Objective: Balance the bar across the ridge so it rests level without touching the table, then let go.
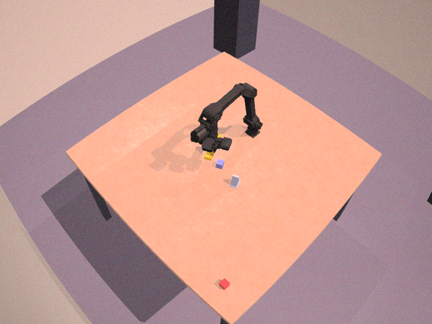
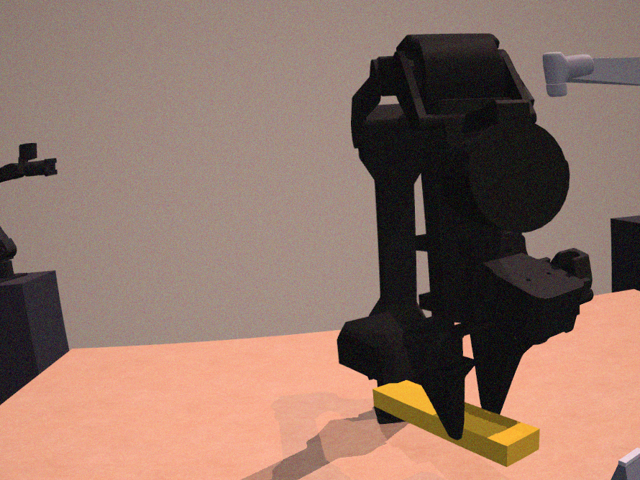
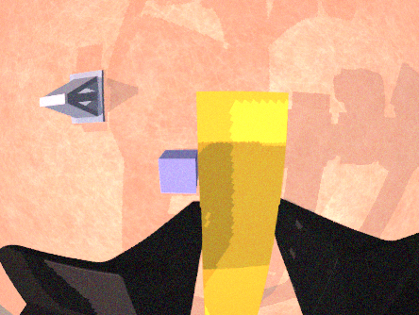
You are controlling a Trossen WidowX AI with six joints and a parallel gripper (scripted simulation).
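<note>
My gripper tip is now 11 cm above the purple cube, 4 cm past it and 3 cm to the right of it. Round my gripper tip: small red cube: 49 cm to the left, 41 cm ahead, 11 cm below; yellow bar: 3 cm behind, 1 cm to the right.
</note>
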